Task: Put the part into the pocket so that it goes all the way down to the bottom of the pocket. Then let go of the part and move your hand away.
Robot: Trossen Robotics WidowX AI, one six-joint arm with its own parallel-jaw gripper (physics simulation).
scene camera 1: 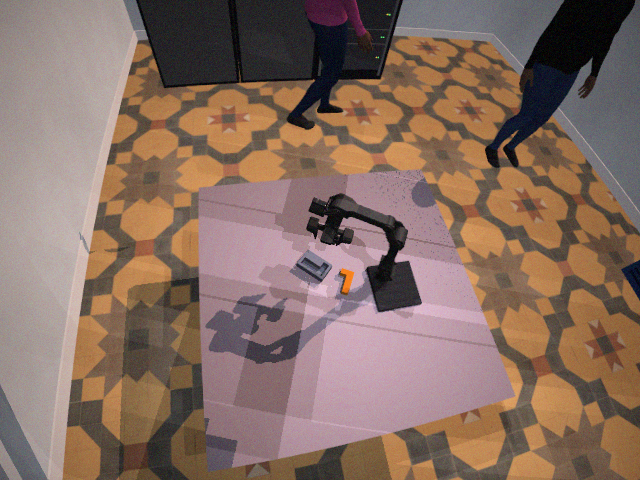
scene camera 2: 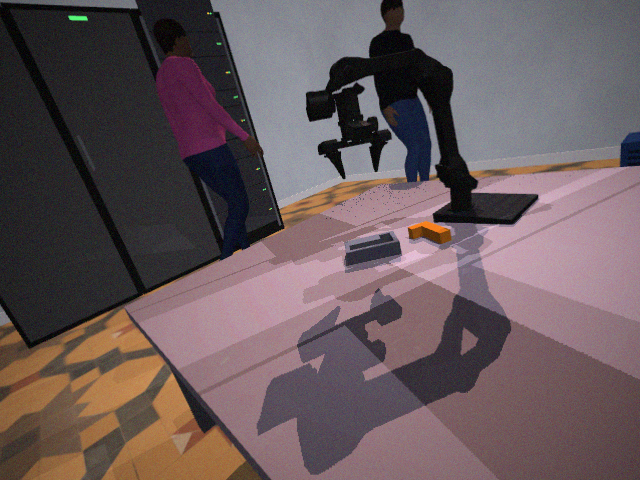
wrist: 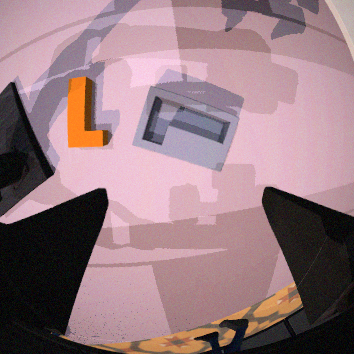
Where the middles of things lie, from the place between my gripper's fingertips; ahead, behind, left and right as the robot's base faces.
Scene:
The orange part (wrist: 79,133) lies 190 mm below my hand, 130 mm to the left of it and 80 mm behind it. Also, from my hand: grey pocket block (wrist: 172,124): 190 mm below, 40 mm ahead, 10 mm to the left.

